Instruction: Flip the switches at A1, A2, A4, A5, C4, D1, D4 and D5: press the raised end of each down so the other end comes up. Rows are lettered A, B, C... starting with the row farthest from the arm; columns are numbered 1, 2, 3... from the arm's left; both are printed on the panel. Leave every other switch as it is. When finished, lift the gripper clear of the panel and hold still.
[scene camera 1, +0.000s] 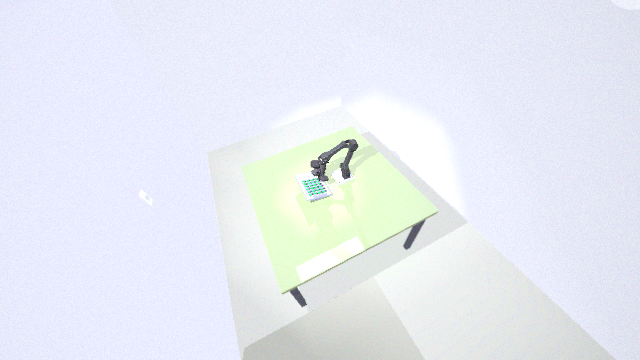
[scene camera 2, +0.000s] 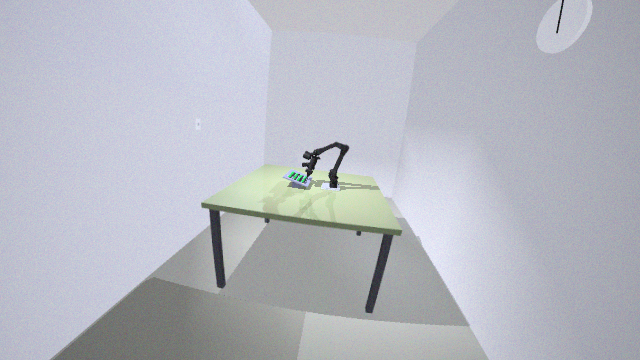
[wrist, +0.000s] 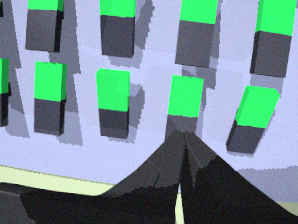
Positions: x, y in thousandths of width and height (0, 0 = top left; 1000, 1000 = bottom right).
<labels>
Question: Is the gripper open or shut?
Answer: Shut.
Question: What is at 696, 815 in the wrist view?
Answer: The gripper.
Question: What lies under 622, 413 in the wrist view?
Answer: A rocker switch.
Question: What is the gripper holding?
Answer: Nothing.
</labels>
